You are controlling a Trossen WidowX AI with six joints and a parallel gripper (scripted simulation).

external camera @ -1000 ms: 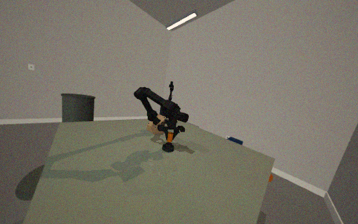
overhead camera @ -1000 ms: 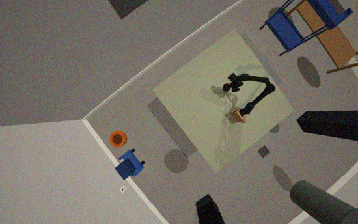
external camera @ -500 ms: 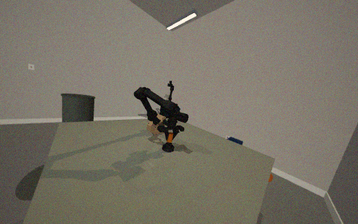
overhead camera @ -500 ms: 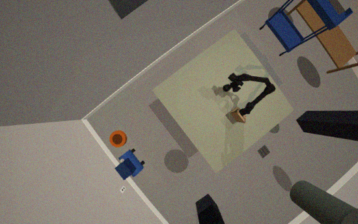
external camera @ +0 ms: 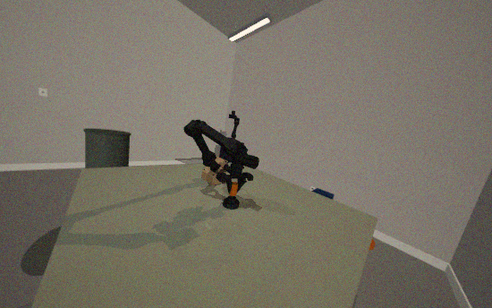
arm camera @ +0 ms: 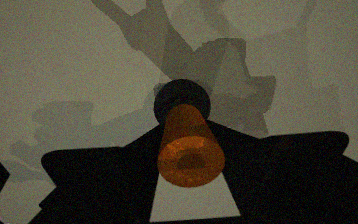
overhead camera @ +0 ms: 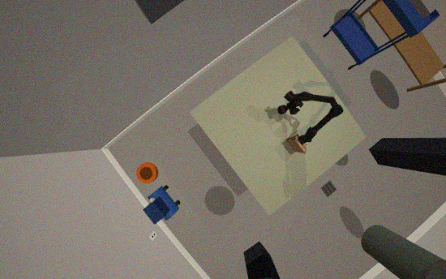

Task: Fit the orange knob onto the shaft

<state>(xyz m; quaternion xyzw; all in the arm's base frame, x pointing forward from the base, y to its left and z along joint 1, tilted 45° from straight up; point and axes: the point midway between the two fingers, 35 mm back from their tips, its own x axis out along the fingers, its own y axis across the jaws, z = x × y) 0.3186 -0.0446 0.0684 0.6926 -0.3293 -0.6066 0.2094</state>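
My gripper tip is 2 cm below the orange knob. From my gripper tip the other things lie so: dark round pedestal (4 cm below).
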